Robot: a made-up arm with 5 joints. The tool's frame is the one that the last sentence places.
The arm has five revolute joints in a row. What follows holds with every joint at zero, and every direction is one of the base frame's.
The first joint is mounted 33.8 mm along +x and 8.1 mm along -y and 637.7 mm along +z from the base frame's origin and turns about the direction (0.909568, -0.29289, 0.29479), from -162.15 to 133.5 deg.
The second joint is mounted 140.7 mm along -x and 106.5 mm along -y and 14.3 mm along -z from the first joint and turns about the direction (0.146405, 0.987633, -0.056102), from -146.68 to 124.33 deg.
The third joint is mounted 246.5 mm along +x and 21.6 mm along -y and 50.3 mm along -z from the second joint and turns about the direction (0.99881, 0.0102, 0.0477), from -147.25 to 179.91 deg.
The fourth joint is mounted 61 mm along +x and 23.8 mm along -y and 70.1 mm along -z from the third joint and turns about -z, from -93.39 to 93.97 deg.
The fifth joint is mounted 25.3 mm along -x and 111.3 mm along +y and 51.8 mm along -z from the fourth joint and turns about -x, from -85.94 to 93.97 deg.
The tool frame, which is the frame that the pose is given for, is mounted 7.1 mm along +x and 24.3 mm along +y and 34.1 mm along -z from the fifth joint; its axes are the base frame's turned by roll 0, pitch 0 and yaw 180 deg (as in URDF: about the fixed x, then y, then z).
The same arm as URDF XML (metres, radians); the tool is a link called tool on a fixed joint. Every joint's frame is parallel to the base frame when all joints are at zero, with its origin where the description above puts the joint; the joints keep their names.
<robot name="arm">
  <joint name="joint 1" type="revolute">
    <parent link="base_link"/>
    <child link="link1"/>
    <origin xyz="0.0338 -0.0081 0.6377" rpy="0 0 0"/>
    <axis xyz="0.909568 -0.29289 0.29479"/>
    <limit lower="-2.8301" upper="2.33"/>
  </joint>
  <joint name="joint 2" type="revolute">
    <parent link="link1"/>
    <child link="link2"/>
    <origin xyz="-0.1407 -0.1065 -0.0143" rpy="0 0 0"/>
    <axis xyz="0.146405 0.987633 -0.056102"/>
    <limit lower="-2.56" upper="2.17"/>
  </joint>
  <joint name="joint 3" type="revolute">
    <parent link="link2"/>
    <child link="link3"/>
    <origin xyz="0.2465 -0.0216 -0.0503" rpy="0 0 0"/>
    <axis xyz="0.99881 0.0102 0.0477"/>
    <limit lower="-2.57" upper="3.14"/>
  </joint>
  <joint name="joint 4" type="revolute">
    <parent link="link3"/>
    <child link="link4"/>
    <origin xyz="0.061 -0.0238 -0.0701" rpy="0 0 0"/>
    <axis xyz="0 0 -1"/>
    <limit lower="-1.63" upper="1.6401"/>
  </joint>
  <joint name="joint 5" type="revolute">
    <parent link="link4"/>
    <child link="link5"/>
    <origin xyz="-0.0253 0.1113 -0.0518" rpy="0 0 0"/>
    <axis xyz="-1 0 0"/>
    <limit lower="-1.4999" upper="1.6401"/>
  </joint>
  <joint name="tool_joint" type="fixed">
    <parent link="link5"/>
    <child link="tool"/>
    <origin xyz="0.0071 0.0243 -0.0341" rpy="0 0 3.1416"/>
  </joint>
  <link name="base_link"/>
  <link name="link1"/>
  <link name="link2"/>
  <link name="link3"/>
  <link name="link4"/>
  <link name="link5"/>
  <link name="tool"/>
</robot>

